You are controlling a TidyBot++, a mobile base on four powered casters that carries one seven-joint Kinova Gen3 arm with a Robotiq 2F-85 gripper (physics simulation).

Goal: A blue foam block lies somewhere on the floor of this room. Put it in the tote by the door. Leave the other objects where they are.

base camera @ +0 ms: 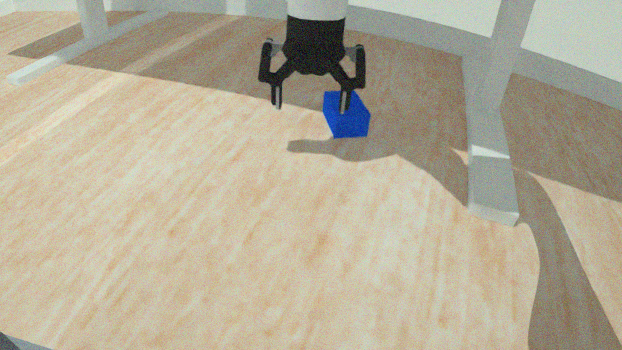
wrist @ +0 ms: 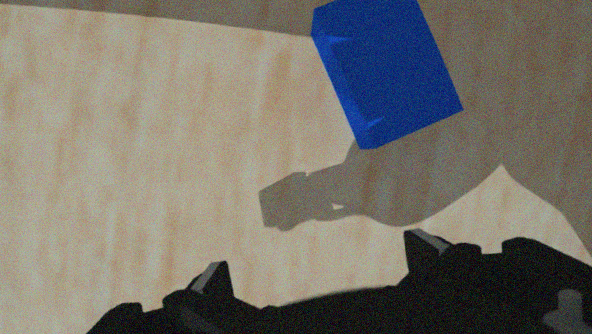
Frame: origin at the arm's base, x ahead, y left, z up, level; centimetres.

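Seen in the pictures: gripper, between the fingertips: [base camera: 309,108] [wrist: 318,266].
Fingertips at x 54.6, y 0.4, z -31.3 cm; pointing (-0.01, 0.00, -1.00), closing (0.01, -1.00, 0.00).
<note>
Offsets run from my fingertips to a thing's middle. "pt": to the spot under its first point.
The blue foam block {dx +10.1, dy -6.2, dz -6.2 cm} [base camera: 354,120] [wrist: 387,70] lies on the floor, turned at an angle. In the base camera view it is behind the right finger, which hides part of it. In the wrist view it is at the top, right of the middle, and the frame cuts off its far end. My gripper [base camera: 310,106] [wrist: 318,266] is open and empty, pointing down above the floor. The block is apart from the fingers and off to the right of the middle of their gap. The tote does not show in either view.
A grey-white table leg with a long foot {pt dx -6.4, dy -29.9, dz -5.9 cm} [base camera: 492,182] stands on the floor right of the block. Another leg with a foot {pt dx +37.8, dy +81.8, dz -6.8 cm} [base camera: 55,62] is at the upper left. A grey baseboard [base camera: 415,32] and wall run along the back. The arm's shadow falls across the floor near the block.
</note>
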